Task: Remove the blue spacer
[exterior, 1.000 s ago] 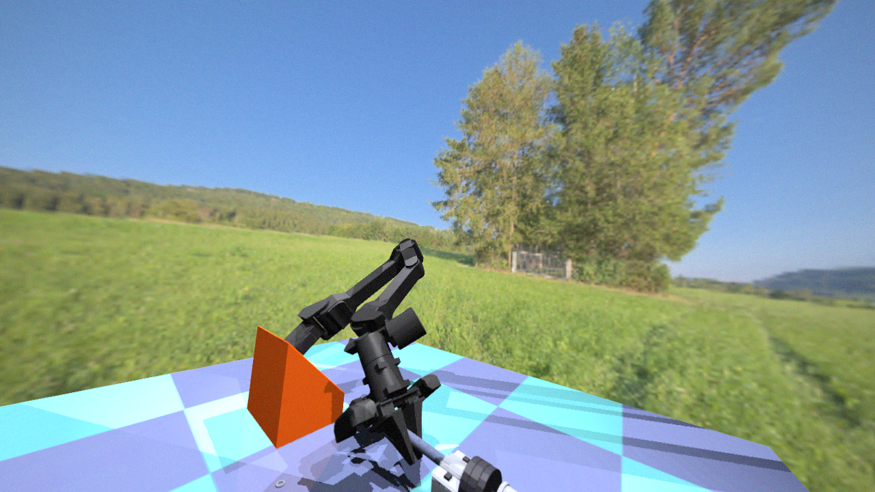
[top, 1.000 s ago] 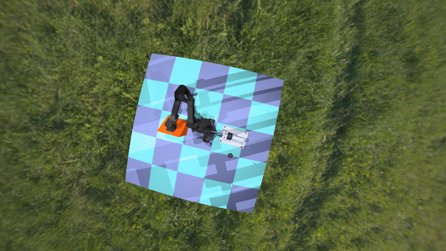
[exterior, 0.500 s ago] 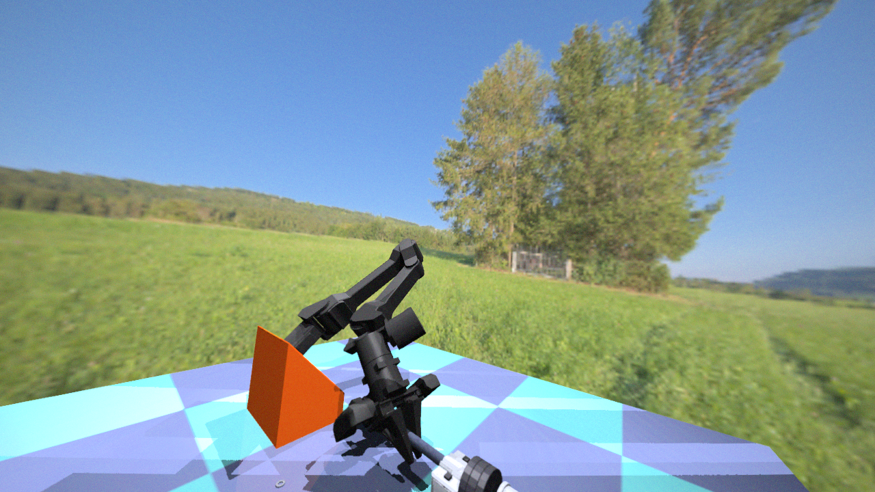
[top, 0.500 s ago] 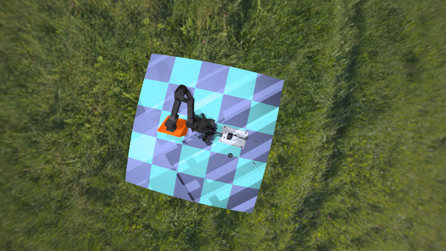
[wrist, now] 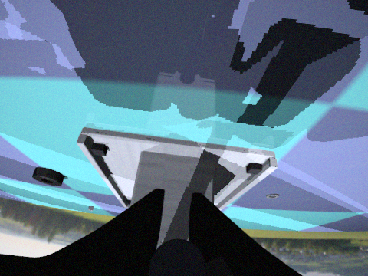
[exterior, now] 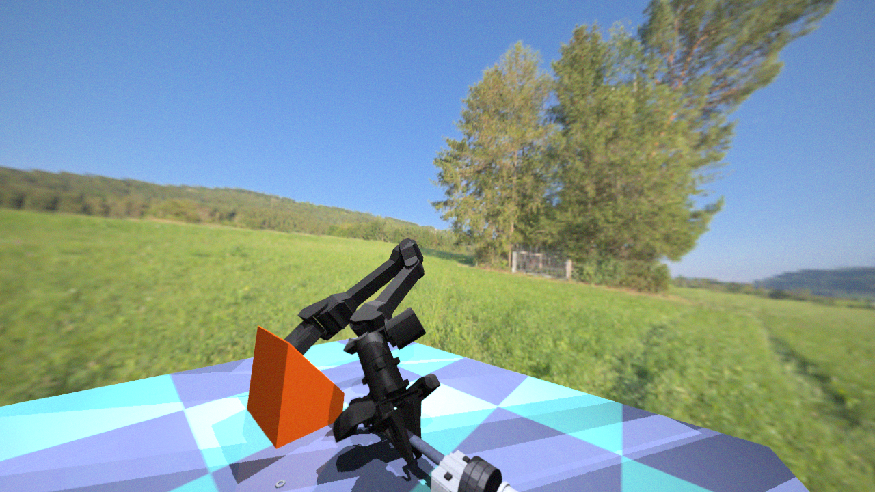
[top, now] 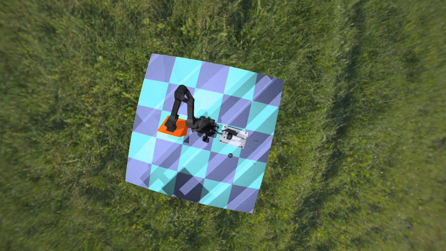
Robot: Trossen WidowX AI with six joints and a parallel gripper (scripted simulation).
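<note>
My gripper tip is now 40 mm short of the grey shaft and 30 mm below it. The rest, counted from my gripper tip: black spacer: 110 mm ahead, 20 mm above; then white baseplate: 160 mm ahead, 10 mm below; then blue spacer: 130 mm ahead, 20 mm below.
</note>
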